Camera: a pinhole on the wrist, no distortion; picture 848 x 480 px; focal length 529.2 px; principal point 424.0 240.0 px. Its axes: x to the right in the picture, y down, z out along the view. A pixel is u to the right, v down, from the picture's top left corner.
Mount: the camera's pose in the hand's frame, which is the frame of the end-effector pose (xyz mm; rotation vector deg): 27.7 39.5 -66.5 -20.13 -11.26 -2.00
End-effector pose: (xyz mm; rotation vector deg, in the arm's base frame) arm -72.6 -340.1 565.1 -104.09 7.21 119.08
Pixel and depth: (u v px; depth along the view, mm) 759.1 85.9 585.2
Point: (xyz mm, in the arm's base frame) -690.7 -169.8 385.2
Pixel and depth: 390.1 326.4 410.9
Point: -413.8 -493.9 635.5
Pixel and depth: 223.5 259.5 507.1
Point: -459.8 -500.7 827.6
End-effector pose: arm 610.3 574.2 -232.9 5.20 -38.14 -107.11
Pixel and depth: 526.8 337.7 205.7
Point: 677.2 557.8 -55.5
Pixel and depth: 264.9 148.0 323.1
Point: 660.8 758.2 -24.0
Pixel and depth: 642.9 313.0 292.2
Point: 643.9 531.9 55.2
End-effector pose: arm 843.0 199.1 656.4 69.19 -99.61 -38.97
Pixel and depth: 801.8 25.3 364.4
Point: 475.2 1.7 581.7
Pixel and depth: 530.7 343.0 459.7
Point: 407.7 252.2 743.3
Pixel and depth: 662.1 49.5 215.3
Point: 657.4 134.4 636.6
